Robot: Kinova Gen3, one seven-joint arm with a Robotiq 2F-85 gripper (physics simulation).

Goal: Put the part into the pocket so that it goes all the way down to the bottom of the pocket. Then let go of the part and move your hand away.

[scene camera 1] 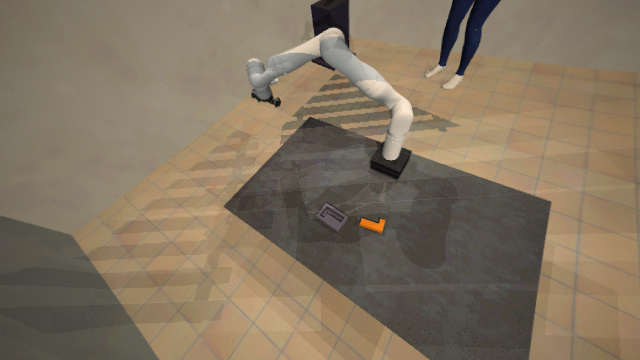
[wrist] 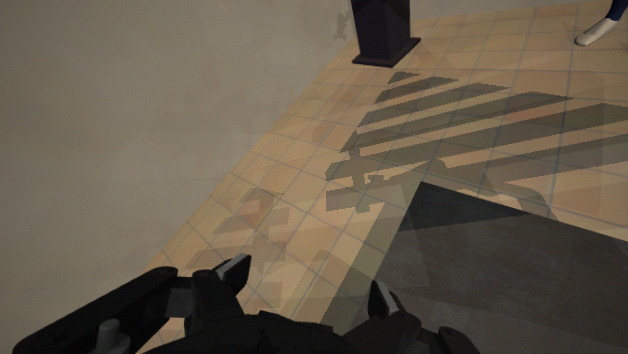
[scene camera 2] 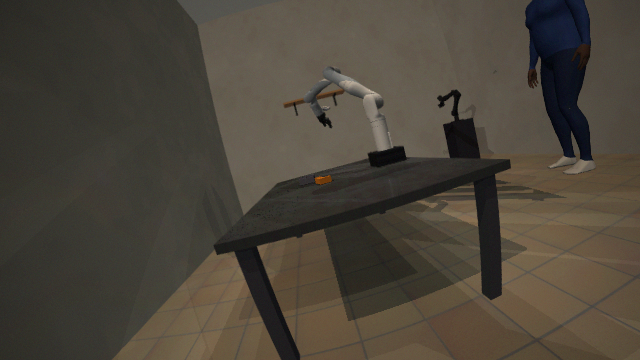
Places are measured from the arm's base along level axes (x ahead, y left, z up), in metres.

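Where they show: gripper, fingertip midpoint: (scene camera 1: 268,103) (wrist: 308,281) (scene camera 2: 328,127); arm's base, link origin: (scene camera 1: 390,154) (scene camera 2: 385,149).
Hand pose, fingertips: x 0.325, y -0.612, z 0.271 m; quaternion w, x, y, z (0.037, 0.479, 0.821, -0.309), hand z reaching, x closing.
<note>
Things, the pixels of their top centre, and the offset from my fingertips. Level surfaces: height alone.
- orange L-shaped part, top centre: (scene camera 2: 322,176) (scene camera 1: 372,221) dx +0.051, dy +0.780, dz -0.320 m
- dark table, surface height: dz -0.350 m
- grey block, top centre: (scene camera 1: 331,215) (scene camera 2: 306,176) dx +0.166, dy +0.610, dz -0.314 m
The orange L-shaped part (scene camera 1: 372,225) (scene camera 2: 323,180) lies on the dark table (scene camera 1: 490,250) (scene camera 2: 400,185) (wrist: 510,275), apart from the grey block and to its right. The grey block (scene camera 1: 327,221) (scene camera 2: 306,180) has the pocket, a recess in its top that looks empty in the first scene view. My gripper (scene camera 1: 266,101) (scene camera 2: 326,125) (wrist: 308,281) is open and empty. It hangs high beyond the table's far left edge, well away from the part and the block. Neither the part nor the block shows in the wrist view.
The arm's black base (scene camera 1: 391,162) (scene camera 2: 387,156) stands at the table's far edge. A dark pedestal (scene camera 1: 331,22) (scene camera 2: 462,138) (wrist: 384,32) and a person in blue (scene camera 1: 472,35) (scene camera 2: 557,30) stand beyond the table. A wooden wall shelf (scene camera 2: 294,104) is behind the arm.
</note>
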